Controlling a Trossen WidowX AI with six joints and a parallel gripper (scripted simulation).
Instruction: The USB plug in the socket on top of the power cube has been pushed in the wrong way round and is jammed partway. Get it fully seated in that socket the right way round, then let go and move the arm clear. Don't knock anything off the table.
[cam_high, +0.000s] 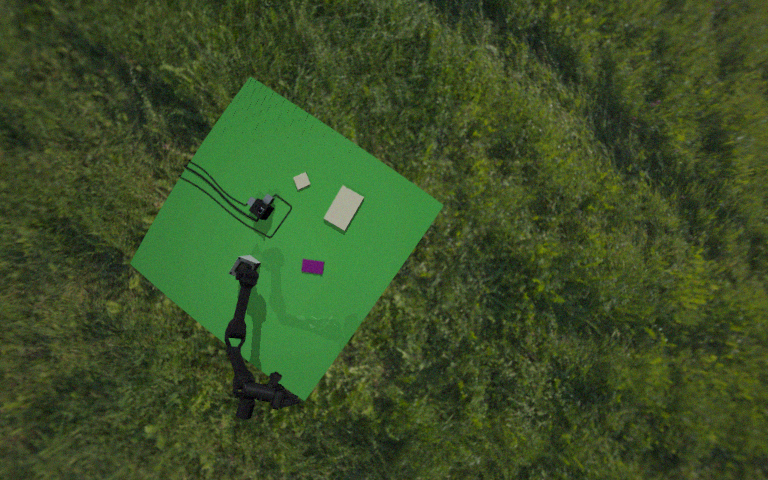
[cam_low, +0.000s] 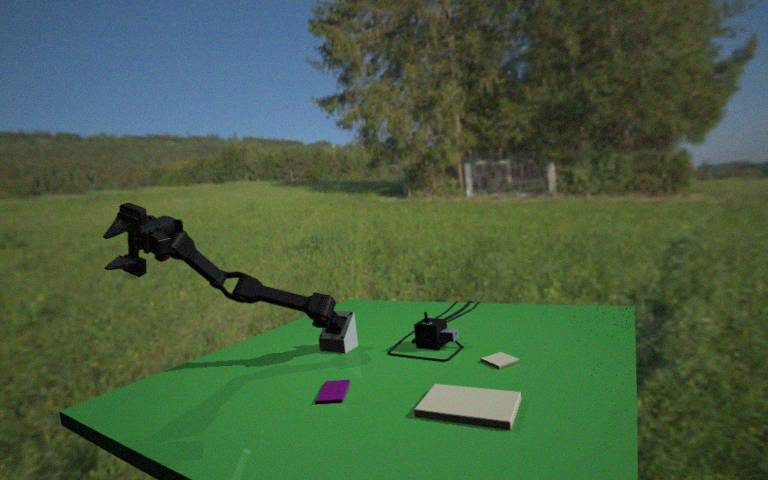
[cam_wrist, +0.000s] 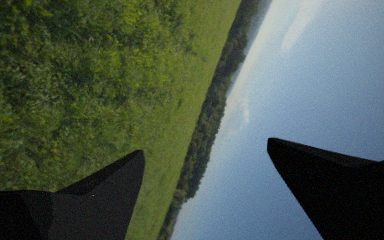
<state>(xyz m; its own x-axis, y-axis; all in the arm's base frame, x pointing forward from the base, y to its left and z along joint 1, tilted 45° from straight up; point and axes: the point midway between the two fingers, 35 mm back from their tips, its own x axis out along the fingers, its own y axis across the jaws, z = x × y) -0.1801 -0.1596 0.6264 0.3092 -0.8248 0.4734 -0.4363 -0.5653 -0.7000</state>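
My gripper tip is now 68 cm to the right of the silver USB plug, 44 cm short of it and 32 cm above it. The rest, counted from my gripper tip: purple flat block 40 cm below, 36 cm ahead, 32 cm to the left; beige tile 68 cm ahead, 63 cm to the left, 40 cm below; beige slab 70 cm ahead, 40 cm below, 37 cm to the left.
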